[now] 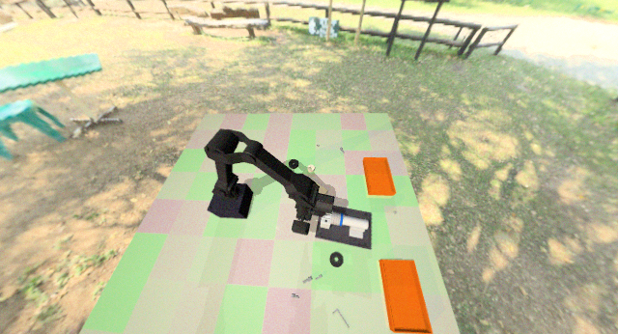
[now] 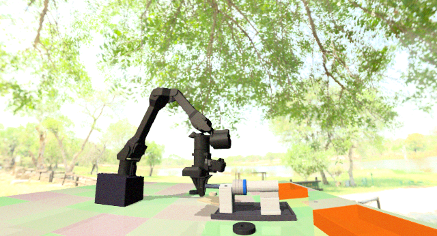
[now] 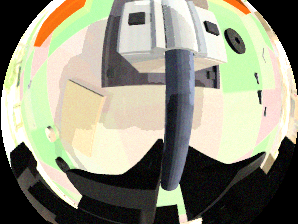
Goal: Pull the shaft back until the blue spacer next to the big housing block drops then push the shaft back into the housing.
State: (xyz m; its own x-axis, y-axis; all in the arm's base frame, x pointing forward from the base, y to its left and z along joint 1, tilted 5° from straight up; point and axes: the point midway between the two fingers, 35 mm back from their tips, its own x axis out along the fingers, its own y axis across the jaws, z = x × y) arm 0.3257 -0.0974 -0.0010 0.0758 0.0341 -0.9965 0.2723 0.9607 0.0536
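Right now the shaft is 60 mm ahead of my gripper tip, 30 mm above it and 20 mm to the right of it. Also, from my gripper tip: pale ring (260 mm to the left, 40 mm below, 40 mm ahead); blue spacer (140 mm ahead, 40 mm to the right, 30 mm above).
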